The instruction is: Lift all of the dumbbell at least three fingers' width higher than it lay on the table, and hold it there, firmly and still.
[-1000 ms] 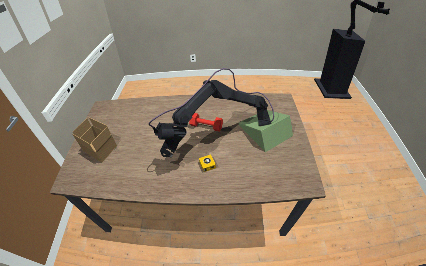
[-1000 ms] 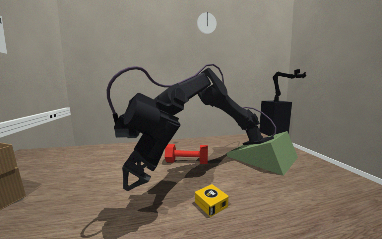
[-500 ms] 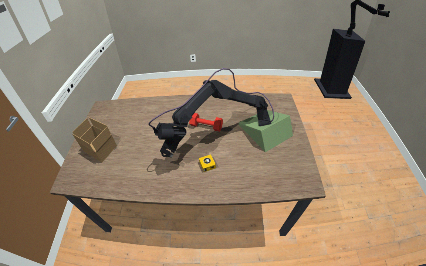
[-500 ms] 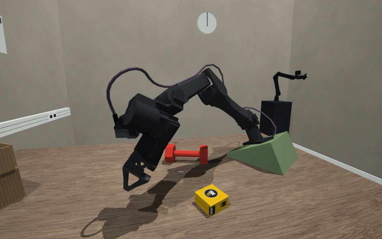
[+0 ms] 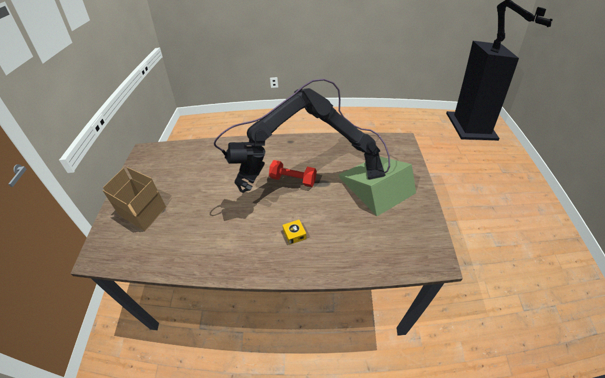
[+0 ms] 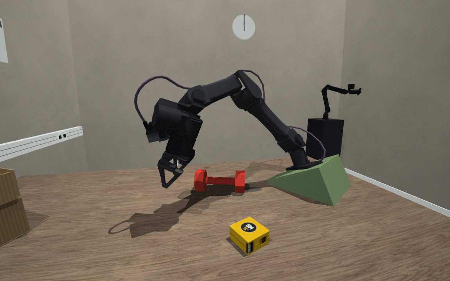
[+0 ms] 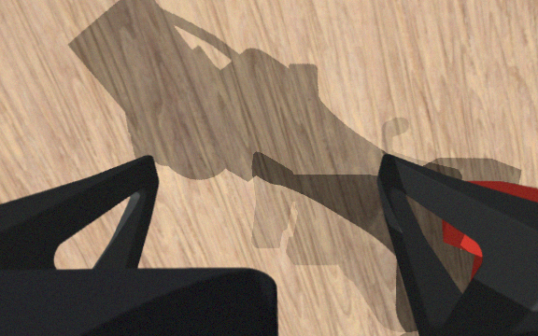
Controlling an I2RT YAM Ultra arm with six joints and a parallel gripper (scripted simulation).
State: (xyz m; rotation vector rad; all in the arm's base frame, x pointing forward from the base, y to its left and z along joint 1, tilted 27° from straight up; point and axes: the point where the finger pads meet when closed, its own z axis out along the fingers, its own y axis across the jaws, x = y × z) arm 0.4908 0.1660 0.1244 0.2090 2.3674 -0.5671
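Now: the red dumbbell 17 cm behind my hand, 12 cm to the right of it and 8 cm below it.
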